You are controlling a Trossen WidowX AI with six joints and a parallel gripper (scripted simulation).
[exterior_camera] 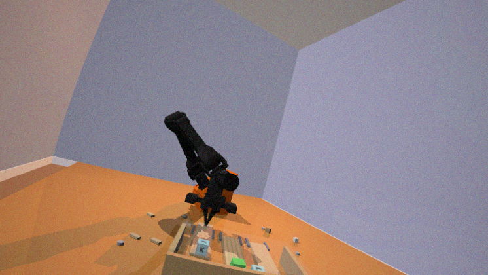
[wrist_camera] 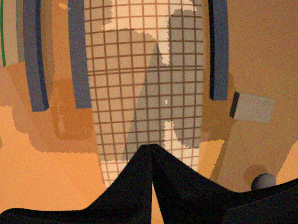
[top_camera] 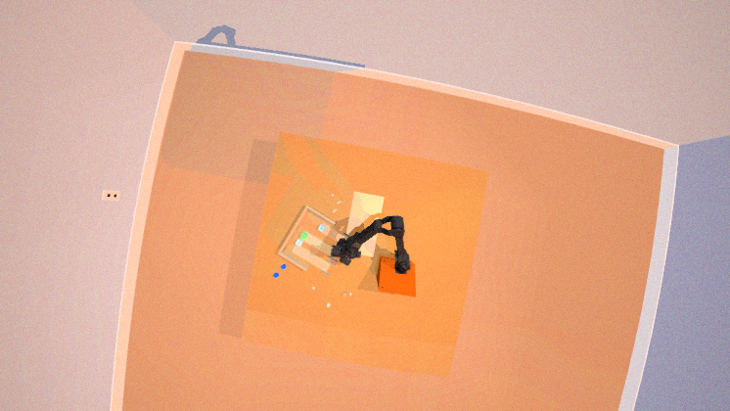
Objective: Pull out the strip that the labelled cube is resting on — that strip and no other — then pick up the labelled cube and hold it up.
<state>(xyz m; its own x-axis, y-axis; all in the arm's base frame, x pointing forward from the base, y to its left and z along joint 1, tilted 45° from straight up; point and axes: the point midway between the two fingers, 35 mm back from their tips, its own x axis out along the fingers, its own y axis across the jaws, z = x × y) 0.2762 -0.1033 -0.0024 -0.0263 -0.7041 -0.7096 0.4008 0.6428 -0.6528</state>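
Now: the pale gridded strip 90 mm ahead of my gripper tip and 40 mm to the right of it.
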